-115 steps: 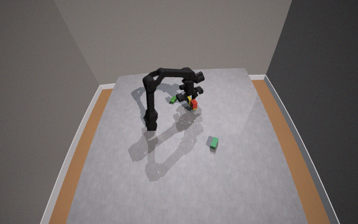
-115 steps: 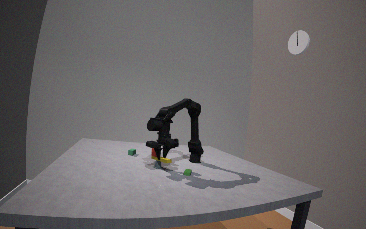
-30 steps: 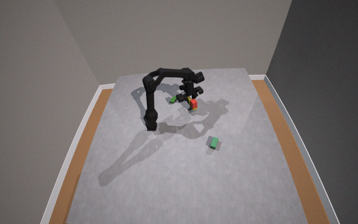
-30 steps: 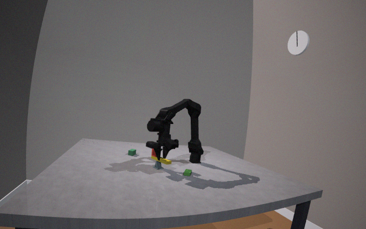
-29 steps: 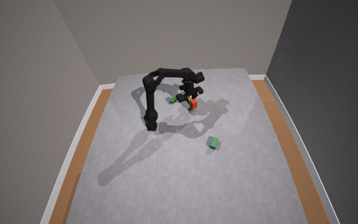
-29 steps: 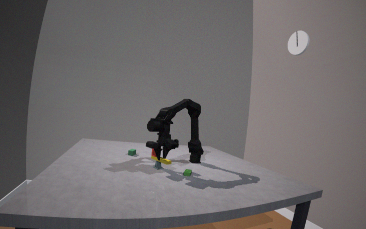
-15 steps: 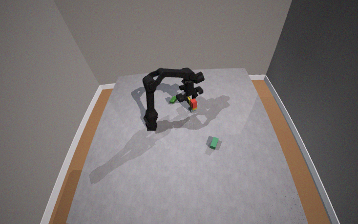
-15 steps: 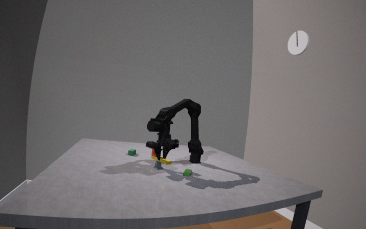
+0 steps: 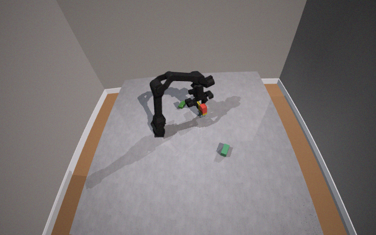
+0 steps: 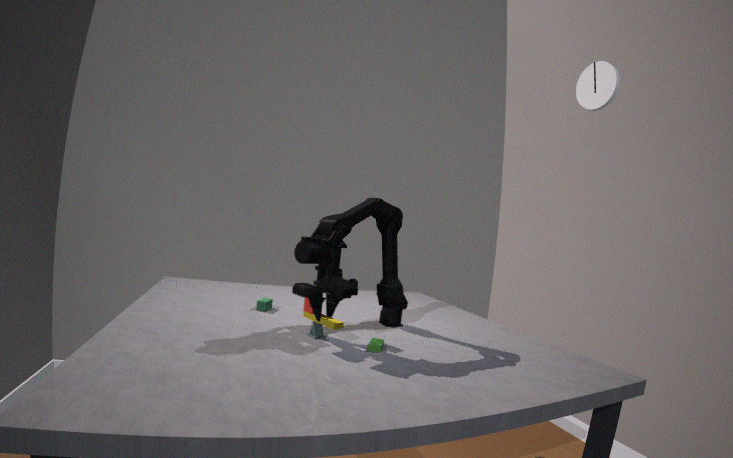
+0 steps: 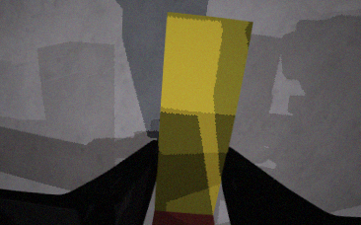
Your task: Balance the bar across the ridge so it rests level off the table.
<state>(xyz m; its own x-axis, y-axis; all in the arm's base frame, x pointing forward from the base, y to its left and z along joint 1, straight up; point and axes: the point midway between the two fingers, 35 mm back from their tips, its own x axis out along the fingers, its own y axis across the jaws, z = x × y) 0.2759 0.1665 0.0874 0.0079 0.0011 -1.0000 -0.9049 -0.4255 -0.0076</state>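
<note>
The yellow bar is 10 mm ahead of my gripper tip, 30 mm to the right of it and 20 mm above it. Also, from my gripper tip: bright green block 130 mm behind, 80 mm to the left, 40 mm below; darker green block 140 mm ahead, 320 mm to the right, 40 mm below.
</note>
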